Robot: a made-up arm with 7 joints.
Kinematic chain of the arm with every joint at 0, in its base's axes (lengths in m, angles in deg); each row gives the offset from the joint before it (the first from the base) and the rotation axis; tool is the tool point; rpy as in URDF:
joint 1: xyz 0.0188 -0.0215 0.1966 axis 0 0.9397 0.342
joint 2: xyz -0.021 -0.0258 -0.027 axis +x
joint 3: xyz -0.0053 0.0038 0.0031 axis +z
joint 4: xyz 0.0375 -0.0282 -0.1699 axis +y
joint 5: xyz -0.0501 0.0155 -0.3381 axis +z
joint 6: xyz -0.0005 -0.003 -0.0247 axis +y
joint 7: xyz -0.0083 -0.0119 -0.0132 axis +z
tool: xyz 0.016 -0.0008 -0.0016 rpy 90 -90 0
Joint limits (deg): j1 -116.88..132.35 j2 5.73..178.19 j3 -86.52..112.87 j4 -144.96..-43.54 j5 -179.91..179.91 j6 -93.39..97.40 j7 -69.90..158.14
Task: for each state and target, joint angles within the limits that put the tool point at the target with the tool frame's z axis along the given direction. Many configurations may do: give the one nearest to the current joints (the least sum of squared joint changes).
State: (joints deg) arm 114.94 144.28 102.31 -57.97 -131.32 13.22 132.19
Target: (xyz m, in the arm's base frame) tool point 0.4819 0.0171 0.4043 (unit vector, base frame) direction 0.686 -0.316 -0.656
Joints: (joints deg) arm 85.21 154.27 112.87 -47.23 -115.11 35.40 129.65
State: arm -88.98 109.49 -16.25 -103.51 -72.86 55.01 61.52
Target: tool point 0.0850 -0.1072 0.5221 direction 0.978 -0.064 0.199
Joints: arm -104.42 142.70 -23.82 -127.69 -61.28 35.08 80.07
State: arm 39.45 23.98 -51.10 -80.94 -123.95 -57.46 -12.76
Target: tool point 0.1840 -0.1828 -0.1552 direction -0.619 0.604 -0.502
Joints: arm 39.09 14.61 -32.36 -108.18 -128.72 -73.39 35.74
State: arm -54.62 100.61 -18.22 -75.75 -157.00 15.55 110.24
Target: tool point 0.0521 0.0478 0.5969 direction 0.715 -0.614 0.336
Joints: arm -79.82 84.58 19.01 -91.59 -131.19 31.74 135.55
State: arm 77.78 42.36 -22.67 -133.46 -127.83 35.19 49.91
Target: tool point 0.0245 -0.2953 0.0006 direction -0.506 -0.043 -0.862
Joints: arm 102.17 34.72 -66.92 -144.96 -152.38 33.67 23.92
